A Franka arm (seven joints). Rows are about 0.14 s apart.
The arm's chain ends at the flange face. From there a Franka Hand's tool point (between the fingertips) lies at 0.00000 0.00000 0.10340 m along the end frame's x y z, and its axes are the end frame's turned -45 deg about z.
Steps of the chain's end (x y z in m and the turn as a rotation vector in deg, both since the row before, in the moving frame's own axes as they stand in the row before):
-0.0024 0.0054 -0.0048 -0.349 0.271 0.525
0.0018 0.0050 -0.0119 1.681 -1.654 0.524
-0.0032 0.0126 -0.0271 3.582 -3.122 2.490
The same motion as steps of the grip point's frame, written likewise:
-0.0056 0.0029 -0.0048 -0.438 -0.055 0.525
-0.0022 0.0006 -0.0120 2.358 0.019 0.524
-0.0104 -0.0019 -0.0275 4.740 0.325 2.490

